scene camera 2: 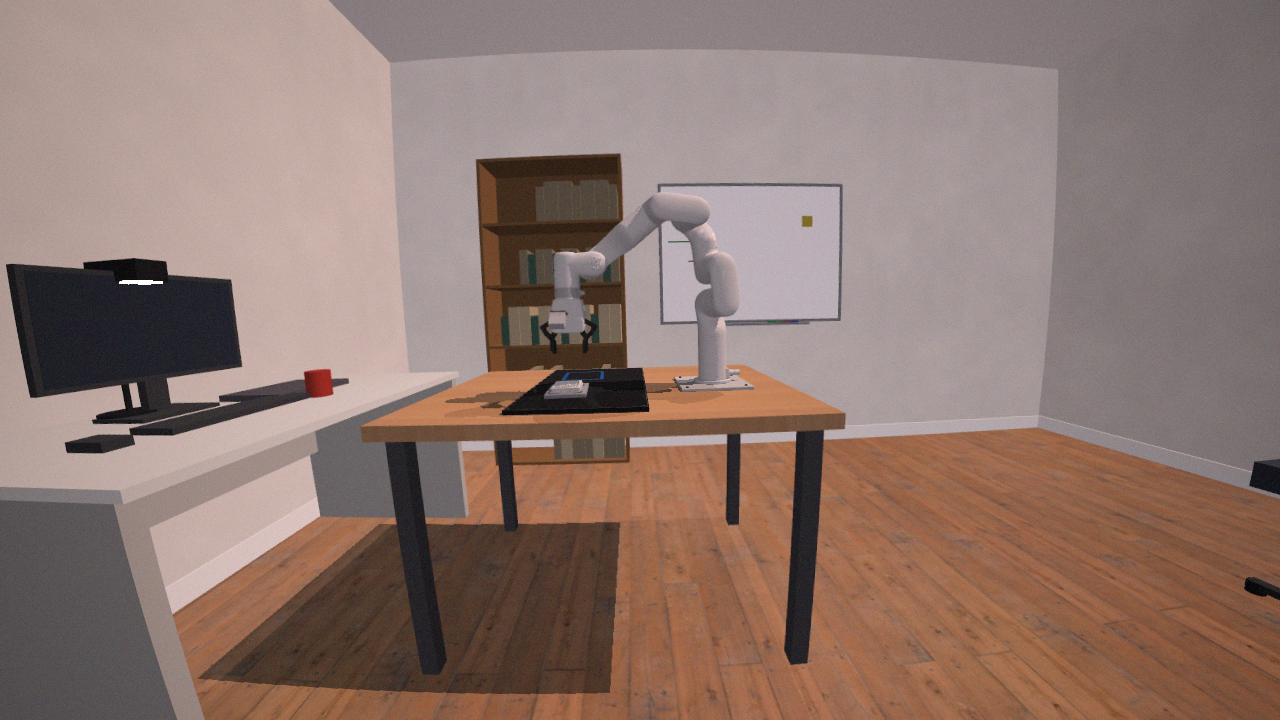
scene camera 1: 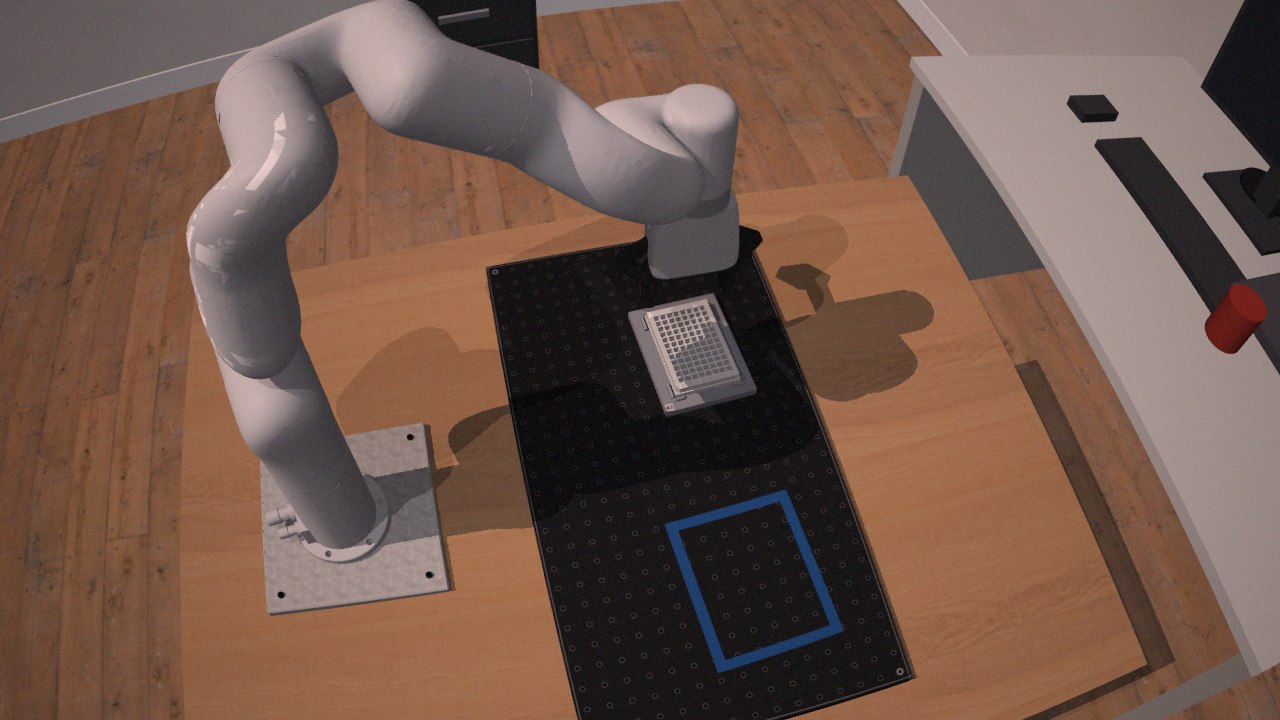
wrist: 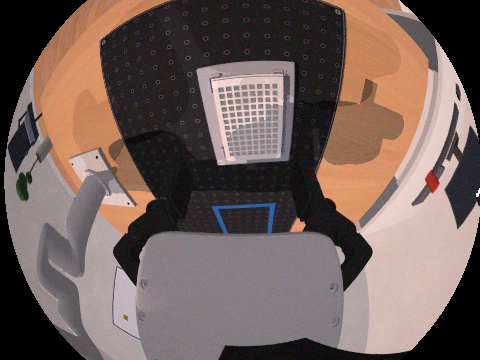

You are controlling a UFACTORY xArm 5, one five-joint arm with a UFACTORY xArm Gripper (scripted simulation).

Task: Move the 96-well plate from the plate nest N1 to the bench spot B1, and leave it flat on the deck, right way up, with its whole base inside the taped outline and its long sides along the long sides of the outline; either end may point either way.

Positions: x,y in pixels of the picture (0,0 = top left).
The gripper shows in scene camera 2, in scene camera 1 (pixel 686 292) and in the wrist view. One and the same spot on the gripper: (wrist: pixel 309 202) is (scene camera 2: pixel 553 340).
